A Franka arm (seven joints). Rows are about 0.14 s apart.
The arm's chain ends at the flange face. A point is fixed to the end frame.
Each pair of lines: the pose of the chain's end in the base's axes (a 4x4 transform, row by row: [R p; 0 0 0 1], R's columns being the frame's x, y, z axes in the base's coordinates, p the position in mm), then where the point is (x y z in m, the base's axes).
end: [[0.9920 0.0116 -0.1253 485.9], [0.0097 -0.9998 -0.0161 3.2], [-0.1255 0.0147 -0.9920 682.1], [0 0 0 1]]
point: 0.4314 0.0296 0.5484
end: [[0.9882 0.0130 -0.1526 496.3], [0.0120 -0.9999 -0.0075 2.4], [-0.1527 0.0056 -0.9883 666.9], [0 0 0 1]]
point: 0.4381 0.0299 0.5350
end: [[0.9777 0.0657 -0.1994 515.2], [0.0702 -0.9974 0.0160 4.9], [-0.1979 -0.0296 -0.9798 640.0], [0 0 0 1]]
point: 0.4494 0.0335 0.5120
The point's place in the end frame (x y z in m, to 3 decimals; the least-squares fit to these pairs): -0.037 -0.029 0.139
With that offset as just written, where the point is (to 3 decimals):
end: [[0.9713 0.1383 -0.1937 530.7], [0.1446 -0.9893 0.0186 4.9], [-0.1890 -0.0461 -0.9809 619.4], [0 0 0 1]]
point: 0.464 0.031 0.491
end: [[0.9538 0.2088 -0.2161 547.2], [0.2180 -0.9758 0.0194 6.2], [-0.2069 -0.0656 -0.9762 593.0], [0 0 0 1]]
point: 0.476 0.029 0.467
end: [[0.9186 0.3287 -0.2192 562.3], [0.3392 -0.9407 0.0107 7.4], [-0.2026 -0.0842 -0.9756 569.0], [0 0 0 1]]
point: 0.488 0.024 0.443
